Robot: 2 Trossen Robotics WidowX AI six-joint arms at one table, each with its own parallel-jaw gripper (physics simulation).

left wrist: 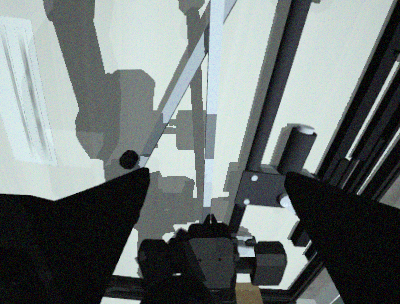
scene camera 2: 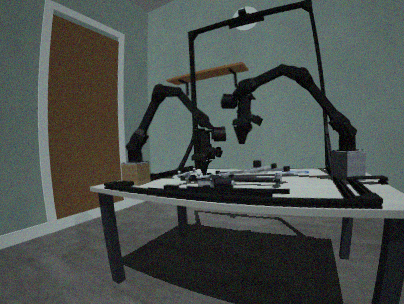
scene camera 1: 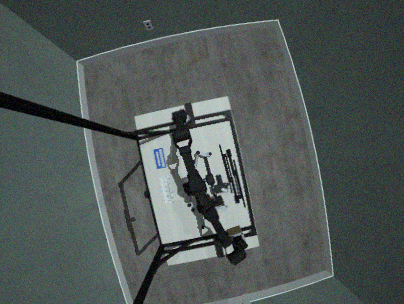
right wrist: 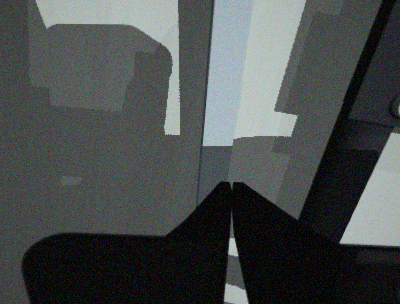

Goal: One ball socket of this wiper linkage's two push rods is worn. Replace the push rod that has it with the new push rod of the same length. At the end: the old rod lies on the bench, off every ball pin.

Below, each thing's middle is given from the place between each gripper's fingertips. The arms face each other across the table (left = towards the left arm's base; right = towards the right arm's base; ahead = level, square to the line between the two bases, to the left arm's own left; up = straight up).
I see my right gripper 13 cm to the right of the wiper linkage (scene camera 2: 208, 180) and 10 cm short of it.
Right now my left hand is 100 mm short of the wiper linkage, 40 mm to the left of it and 130 mm above it.
